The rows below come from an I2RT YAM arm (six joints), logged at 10 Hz.
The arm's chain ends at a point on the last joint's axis. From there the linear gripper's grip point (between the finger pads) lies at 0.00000 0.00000 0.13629 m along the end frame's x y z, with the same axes.
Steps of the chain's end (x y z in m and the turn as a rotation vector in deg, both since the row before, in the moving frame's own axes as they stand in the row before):
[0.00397 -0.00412 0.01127 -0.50 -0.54 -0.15]
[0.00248 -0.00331 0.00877 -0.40 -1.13 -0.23]
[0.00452 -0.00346 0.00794 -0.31 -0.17 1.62]
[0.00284 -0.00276 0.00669 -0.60 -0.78 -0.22]
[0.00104 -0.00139 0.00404 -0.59 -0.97 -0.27]
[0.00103 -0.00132 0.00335 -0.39 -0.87 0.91]
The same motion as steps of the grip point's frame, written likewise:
[0.00269 -0.00293 0.01126 -0.50 -0.54 -0.15]
[-0.00021 -0.00235 0.00874 -0.40 -1.13 -0.23]
[0.00411 -0.00273 0.00794 -0.31 -0.17 1.62]
[0.00099 -0.00133 0.00667 -0.60 -0.78 -0.22]
[-0.00126 0.00002 0.00401 -0.59 -0.97 -0.27]
[-0.00105 -0.00041 0.00333 -0.39 -0.87 0.91]

